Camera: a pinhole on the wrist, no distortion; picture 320 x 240 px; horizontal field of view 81.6 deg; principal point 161.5 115.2 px. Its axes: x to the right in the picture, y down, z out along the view. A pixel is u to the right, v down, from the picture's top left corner.
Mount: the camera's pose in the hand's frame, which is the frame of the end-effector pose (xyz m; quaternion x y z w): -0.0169 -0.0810 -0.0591 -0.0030 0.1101 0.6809 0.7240
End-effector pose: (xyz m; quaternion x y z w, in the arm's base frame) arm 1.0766 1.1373 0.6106 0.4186 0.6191 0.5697 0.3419
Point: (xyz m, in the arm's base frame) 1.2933 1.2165 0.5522
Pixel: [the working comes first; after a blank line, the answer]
In the camera's frame: 0.0019 0.0509 0.2943

162.7 147.3
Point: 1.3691 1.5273 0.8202
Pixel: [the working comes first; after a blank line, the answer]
In the camera's frame: 0.2591 -0.1662 0.5411

250.2 58.3
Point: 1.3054 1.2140 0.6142
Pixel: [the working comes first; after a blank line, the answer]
In the camera's frame: 0.0634 0.0598 0.3059

199.9 151.4
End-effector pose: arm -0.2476 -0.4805 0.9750 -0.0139 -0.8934 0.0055 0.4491
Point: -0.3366 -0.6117 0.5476
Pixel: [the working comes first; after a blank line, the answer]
In the camera's frame: -0.1181 0.3261 0.3263

outside the picture
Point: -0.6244 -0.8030 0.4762
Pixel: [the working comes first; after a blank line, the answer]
In the camera's frame: -0.3500 0.2445 0.5794

49.5 193.4
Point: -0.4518 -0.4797 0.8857
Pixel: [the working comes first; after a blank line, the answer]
In the camera's frame: 0.0366 -0.0201 0.2923

184.7 102.4
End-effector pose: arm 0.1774 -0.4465 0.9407 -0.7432 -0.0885 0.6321 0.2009
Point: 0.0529 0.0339 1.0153
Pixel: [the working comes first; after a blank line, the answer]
In the camera's frame: -0.4004 -0.0988 0.2154

outside the picture
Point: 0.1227 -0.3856 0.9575
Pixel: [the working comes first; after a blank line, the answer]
In the camera's frame: 0.0062 0.0048 0.1251

170.7 122.2
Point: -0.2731 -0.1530 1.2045
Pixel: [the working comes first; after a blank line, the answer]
In the camera's frame: -0.3284 0.2480 0.4423

23.9 219.1
